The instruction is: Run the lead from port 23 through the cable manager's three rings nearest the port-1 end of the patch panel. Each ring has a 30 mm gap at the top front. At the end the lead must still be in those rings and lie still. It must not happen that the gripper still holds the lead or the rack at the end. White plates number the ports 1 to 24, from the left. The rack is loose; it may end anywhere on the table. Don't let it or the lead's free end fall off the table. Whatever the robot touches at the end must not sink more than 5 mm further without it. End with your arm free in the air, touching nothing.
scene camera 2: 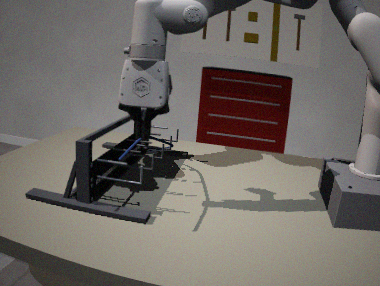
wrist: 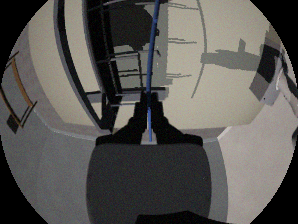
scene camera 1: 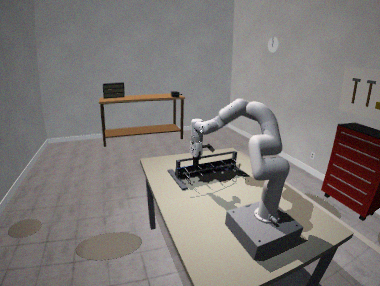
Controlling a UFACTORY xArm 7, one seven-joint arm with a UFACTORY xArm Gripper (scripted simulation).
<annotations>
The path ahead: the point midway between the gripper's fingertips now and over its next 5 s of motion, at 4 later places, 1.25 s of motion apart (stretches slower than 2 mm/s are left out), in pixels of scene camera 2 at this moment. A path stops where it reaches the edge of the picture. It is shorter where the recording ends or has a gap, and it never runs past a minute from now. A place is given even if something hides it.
My gripper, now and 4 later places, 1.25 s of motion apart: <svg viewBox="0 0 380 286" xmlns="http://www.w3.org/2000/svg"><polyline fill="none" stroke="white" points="141,139 141,167 135,171 123,169 124,138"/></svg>
</annotations>
